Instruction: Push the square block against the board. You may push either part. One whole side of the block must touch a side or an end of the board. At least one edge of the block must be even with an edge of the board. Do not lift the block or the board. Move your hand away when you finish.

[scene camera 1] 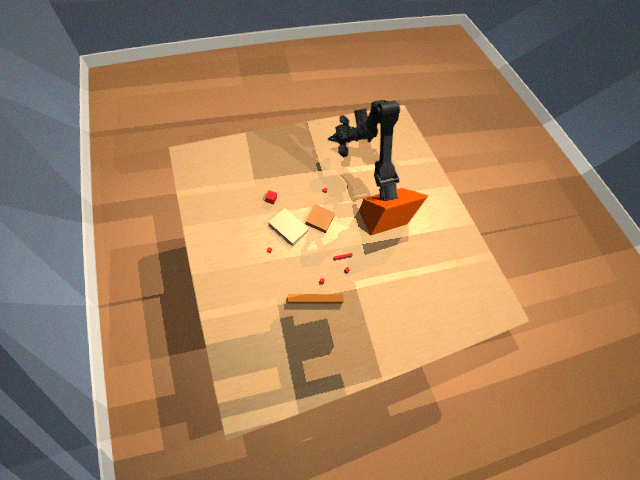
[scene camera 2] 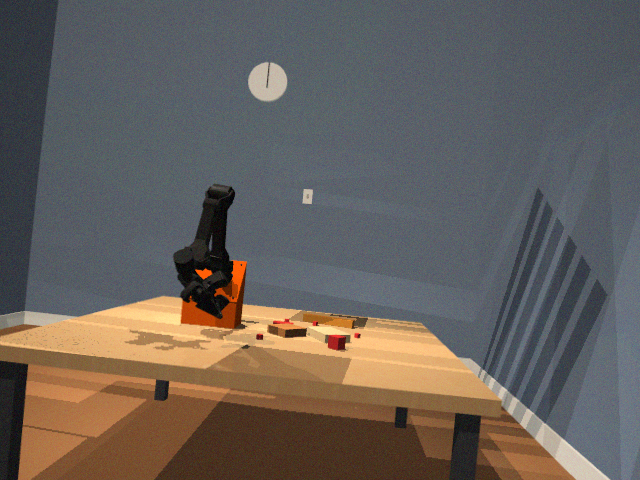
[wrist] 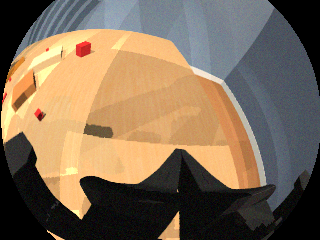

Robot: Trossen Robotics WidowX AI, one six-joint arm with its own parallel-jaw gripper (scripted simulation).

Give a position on a pale slab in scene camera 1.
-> At 284,223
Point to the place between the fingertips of the gripper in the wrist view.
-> At 178,153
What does the gripper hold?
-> Nothing.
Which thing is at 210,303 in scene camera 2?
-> The gripper.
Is the gripper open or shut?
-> Shut.
